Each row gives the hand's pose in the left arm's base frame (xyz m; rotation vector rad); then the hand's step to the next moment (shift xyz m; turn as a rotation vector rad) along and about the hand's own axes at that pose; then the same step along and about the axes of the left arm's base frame.
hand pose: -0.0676 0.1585 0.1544 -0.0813 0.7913 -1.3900
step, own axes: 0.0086 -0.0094 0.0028 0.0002 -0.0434 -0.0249
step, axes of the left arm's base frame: -0.0066 -0.0109 0.0029 -0.0500 0.0000 0.0027
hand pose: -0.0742 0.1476 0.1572 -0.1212 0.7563 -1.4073
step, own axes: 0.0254 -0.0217 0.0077 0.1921 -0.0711 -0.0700
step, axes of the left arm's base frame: -0.0147 -0.0302 0.0066 -0.1025 -0.1652 -0.0952
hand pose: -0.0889 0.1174 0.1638 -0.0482 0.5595 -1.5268
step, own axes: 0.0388 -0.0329 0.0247 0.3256 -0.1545 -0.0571
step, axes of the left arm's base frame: -0.0234 -0.0467 0.0216 -0.1823 -0.3015 -0.0949
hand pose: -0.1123 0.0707 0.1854 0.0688 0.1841 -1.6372
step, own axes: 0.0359 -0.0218 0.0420 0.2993 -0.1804 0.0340
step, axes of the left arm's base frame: -0.0216 -0.0407 0.0375 -0.2000 -0.2886 0.0009
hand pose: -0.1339 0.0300 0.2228 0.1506 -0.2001 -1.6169
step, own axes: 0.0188 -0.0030 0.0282 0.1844 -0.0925 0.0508
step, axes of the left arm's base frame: -0.0102 -0.0176 0.0273 -0.1116 -0.1776 0.0338
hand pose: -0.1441 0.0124 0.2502 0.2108 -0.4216 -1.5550
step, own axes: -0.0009 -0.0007 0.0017 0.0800 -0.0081 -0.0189
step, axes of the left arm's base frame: -0.0013 0.0011 0.0012 -0.0030 -0.0819 -0.0101
